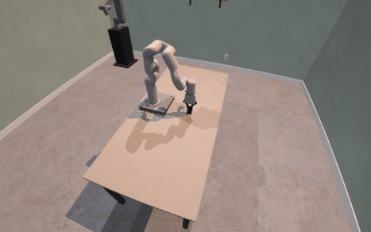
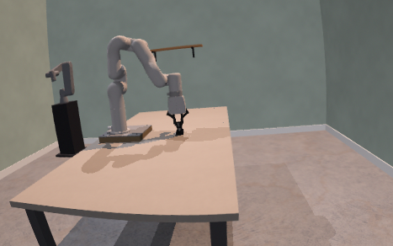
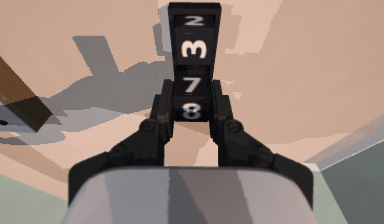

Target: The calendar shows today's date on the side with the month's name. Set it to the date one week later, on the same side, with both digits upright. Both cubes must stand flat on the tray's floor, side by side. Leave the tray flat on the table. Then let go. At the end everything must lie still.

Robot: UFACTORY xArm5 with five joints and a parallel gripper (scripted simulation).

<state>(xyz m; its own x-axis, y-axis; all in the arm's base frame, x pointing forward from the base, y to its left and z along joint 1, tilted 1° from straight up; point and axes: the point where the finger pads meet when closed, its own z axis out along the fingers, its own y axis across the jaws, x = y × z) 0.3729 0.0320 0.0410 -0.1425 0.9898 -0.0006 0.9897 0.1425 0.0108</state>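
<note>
The black cube is 10 mm below my hand. Round my hand: black calendar tray (60 mm below, 20 mm to the left).
</note>
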